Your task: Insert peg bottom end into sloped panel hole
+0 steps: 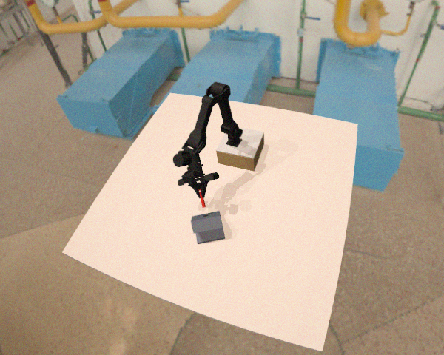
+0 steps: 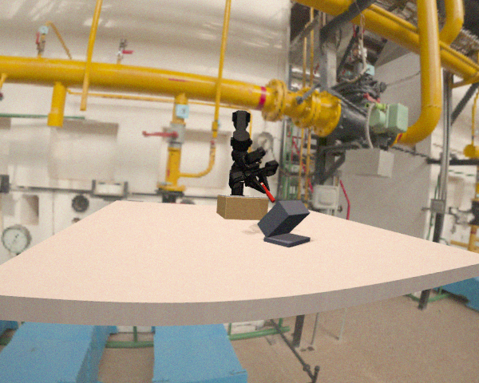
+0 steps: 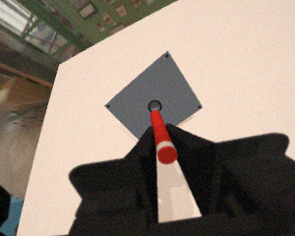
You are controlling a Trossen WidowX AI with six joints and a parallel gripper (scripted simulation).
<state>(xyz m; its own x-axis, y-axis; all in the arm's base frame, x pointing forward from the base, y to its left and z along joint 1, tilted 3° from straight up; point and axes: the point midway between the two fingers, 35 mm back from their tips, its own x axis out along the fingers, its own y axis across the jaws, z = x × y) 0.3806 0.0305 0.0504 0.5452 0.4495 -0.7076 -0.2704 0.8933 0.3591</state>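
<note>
Now: the grey sloped panel 80 mm below my gripper tip, 60 mm ahead of it and 50 mm to the left of it. The rest, counted from my gripper tip: round red peg (10 mm to the right, 10 mm behind, 10 mm above).
</note>
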